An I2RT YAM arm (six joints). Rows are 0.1 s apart.
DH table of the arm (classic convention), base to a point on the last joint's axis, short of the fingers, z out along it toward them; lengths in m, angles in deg. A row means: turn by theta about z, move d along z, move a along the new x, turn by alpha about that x. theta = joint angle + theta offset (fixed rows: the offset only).
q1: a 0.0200; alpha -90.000; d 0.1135; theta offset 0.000
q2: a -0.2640; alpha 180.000; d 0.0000; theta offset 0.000
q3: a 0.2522; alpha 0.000; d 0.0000; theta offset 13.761
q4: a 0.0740; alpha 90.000; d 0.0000; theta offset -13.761
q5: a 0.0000; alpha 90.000; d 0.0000; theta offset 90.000
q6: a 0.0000; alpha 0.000; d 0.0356; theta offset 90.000
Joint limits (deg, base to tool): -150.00..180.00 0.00..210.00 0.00..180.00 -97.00..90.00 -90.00..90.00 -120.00..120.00
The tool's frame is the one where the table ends.
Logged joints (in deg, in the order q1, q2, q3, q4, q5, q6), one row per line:
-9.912 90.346 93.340 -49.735 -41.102 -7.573
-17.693 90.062 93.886 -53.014 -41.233 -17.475
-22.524 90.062 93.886 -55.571 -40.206 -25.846
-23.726 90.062 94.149 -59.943 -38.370 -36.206
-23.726 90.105 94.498 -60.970 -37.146 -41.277
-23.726 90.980 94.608 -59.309 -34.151 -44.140
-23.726 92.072 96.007 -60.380 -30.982 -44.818
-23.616 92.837 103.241 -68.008 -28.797 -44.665
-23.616 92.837 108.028 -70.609 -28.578 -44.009
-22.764 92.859 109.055 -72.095 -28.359 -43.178
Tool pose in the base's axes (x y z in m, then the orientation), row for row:
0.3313 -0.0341 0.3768 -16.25 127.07 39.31
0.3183 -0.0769 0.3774 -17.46 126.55 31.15
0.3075 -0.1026 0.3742 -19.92 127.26 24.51
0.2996 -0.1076 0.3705 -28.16 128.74 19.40
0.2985 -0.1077 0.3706 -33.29 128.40 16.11
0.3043 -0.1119 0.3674 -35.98 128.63 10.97
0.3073 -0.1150 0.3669 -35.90 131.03 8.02
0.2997 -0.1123 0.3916 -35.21 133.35 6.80
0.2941 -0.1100 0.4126 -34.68 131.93 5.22
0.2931 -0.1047 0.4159 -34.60 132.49 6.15
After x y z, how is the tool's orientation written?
As a rotation vector, in degrees.
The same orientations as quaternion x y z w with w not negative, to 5 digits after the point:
-0.11163 0.87290 0.27004 0.39073
-0.12106 0.87747 0.21599 0.41078
-0.13831 0.88359 0.17018 0.41373
-0.19402 0.88701 0.13366 0.39712
-0.22901 0.88329 0.11082 0.39378
-0.24715 0.88356 0.07535 0.39059
-0.24466 0.89297 0.05466 0.37383
-0.23812 0.90181 0.04599 0.35765
-0.23597 0.89767 0.03552 0.37046
-0.23492 0.89954 0.04176 0.36592

